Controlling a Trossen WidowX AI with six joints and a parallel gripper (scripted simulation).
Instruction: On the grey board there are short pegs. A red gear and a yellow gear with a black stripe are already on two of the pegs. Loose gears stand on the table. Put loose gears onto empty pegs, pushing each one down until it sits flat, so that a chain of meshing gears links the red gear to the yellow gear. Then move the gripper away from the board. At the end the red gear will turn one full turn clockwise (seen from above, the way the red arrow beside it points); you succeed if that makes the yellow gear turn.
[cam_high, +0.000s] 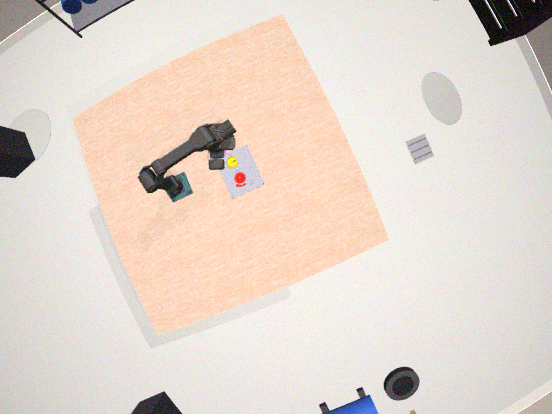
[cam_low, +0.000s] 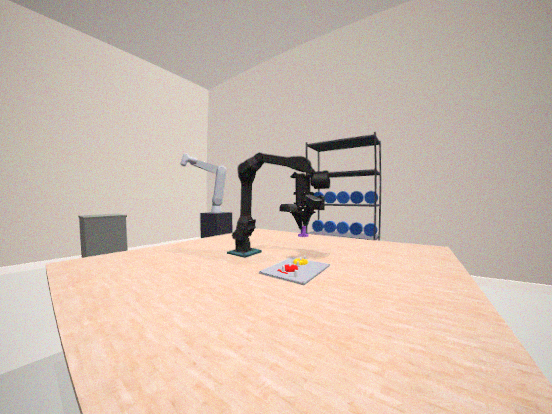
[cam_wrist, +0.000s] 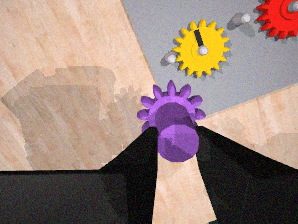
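My gripper tip is now 10 mm short of the yellow gear, 50 mm to the left of it and 110 mm above it. The rest, counted from my gripper tip: red gear 130 mm to the right, 110 mm below; purple gear 10 mm below; red arrow 10 mm behind, 160 mm to the right, 120 mm below.
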